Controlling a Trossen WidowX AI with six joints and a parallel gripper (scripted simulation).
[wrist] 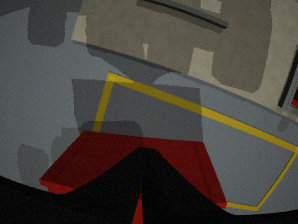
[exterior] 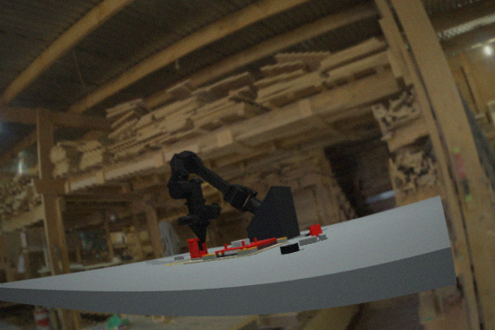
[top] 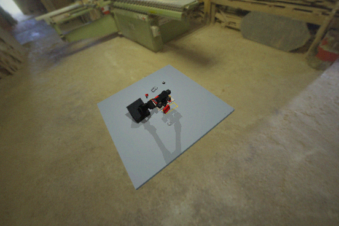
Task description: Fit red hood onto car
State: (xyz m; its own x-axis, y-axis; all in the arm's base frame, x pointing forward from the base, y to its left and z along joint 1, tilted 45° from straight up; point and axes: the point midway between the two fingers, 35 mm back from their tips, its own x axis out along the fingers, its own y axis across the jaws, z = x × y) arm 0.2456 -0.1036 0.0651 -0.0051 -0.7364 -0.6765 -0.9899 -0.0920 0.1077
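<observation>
Right now the red hood is 20 mm to the right of my gripper tip and 20 mm below it. From my gripper tip the other things lie so: white piece (200 mm to the right, 90 mm behind, 50 mm below); then black wheel (420 mm to the left, 280 mm ahead, 40 mm below).
</observation>
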